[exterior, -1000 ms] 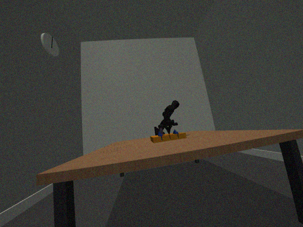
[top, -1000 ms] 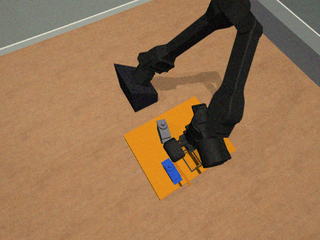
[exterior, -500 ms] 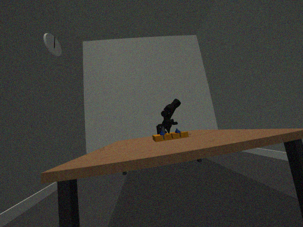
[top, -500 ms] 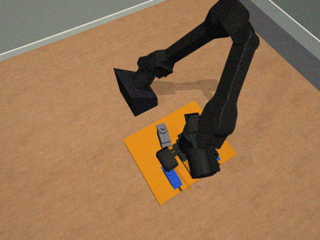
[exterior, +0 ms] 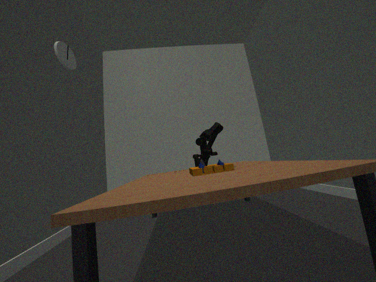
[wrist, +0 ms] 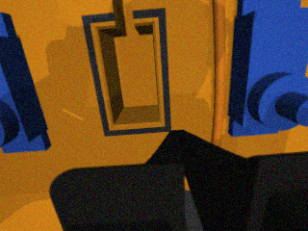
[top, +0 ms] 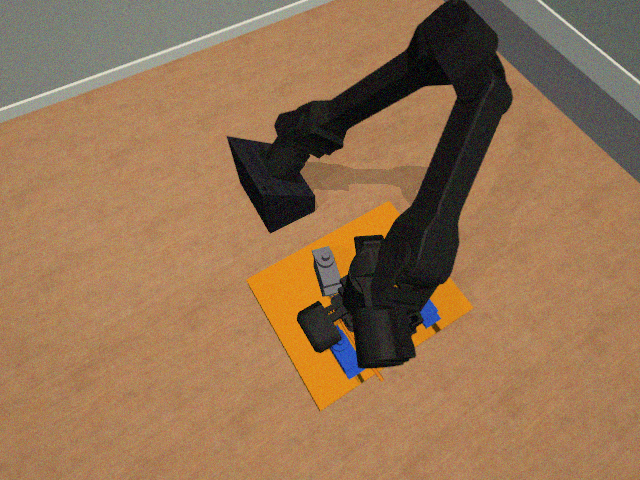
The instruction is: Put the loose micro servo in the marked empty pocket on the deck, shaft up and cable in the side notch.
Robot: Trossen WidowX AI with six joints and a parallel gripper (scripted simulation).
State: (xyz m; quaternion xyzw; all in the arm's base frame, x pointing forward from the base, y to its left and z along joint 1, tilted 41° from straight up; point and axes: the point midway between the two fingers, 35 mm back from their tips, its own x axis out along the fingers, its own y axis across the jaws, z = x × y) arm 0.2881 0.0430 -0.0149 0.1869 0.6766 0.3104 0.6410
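Right now the orange deck is 70 mm behind my gripper tip, 30 mm below it and 10 mm to the left of it.
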